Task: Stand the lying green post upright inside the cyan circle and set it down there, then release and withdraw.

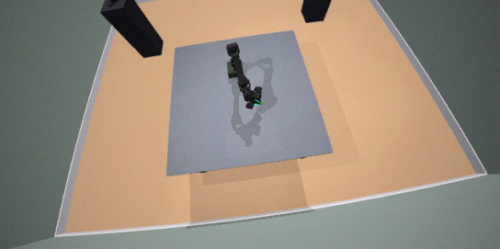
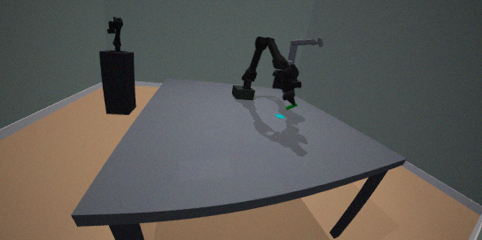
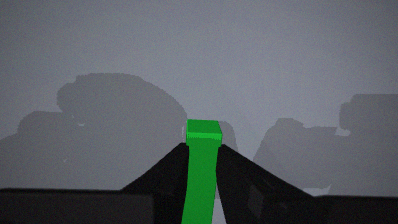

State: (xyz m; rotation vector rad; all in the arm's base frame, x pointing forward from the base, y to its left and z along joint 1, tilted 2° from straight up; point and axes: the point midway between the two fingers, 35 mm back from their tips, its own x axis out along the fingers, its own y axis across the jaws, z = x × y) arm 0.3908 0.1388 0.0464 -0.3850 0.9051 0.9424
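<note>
The cyan circle is 110 mm below my gripper tip, 70 mm behind it and 30 mm to the right of it. Also, from my gripper tip: green post: 10 mm to the right, 10 mm below, 10 mm behind.
</note>
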